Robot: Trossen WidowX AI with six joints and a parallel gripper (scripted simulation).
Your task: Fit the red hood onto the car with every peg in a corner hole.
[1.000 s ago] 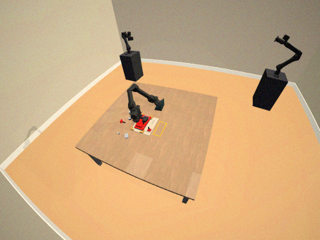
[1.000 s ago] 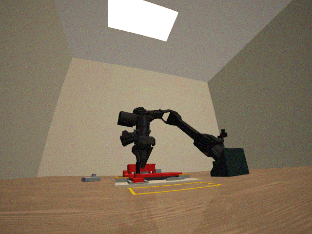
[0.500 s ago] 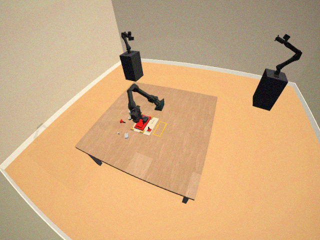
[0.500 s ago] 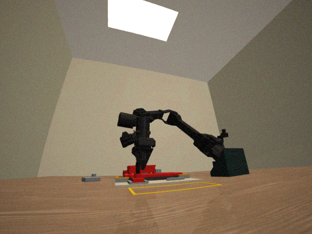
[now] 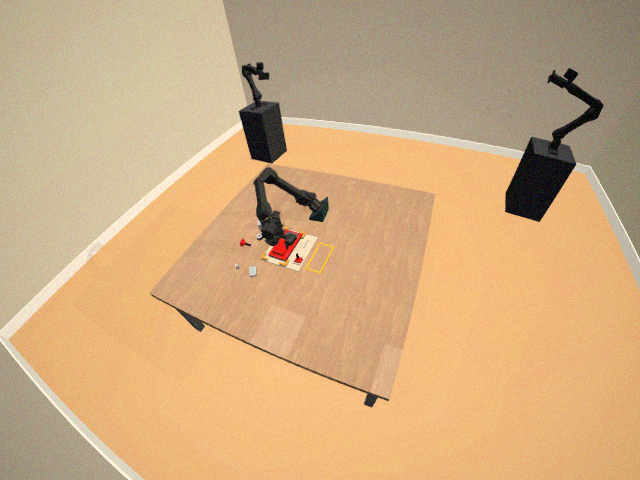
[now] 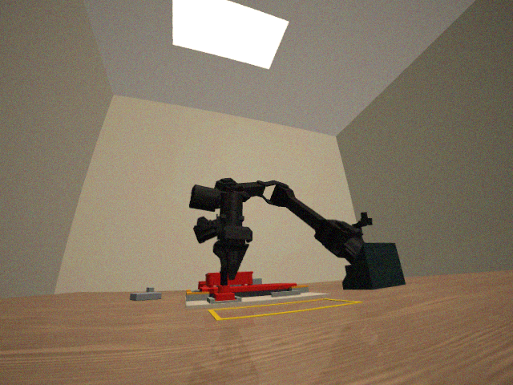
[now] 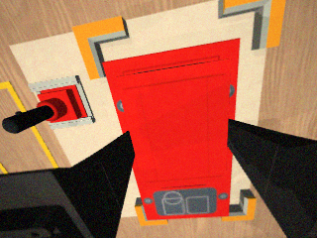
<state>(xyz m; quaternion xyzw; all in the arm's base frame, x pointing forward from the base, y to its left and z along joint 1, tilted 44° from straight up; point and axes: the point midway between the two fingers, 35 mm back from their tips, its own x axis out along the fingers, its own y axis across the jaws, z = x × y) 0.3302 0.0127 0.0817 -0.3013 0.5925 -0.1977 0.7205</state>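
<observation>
My gripper tip is 1 cm below the red hood. Also, from my gripper tip: white wheel 18 cm to the right, 3 cm below, 3 cm behind.
</observation>
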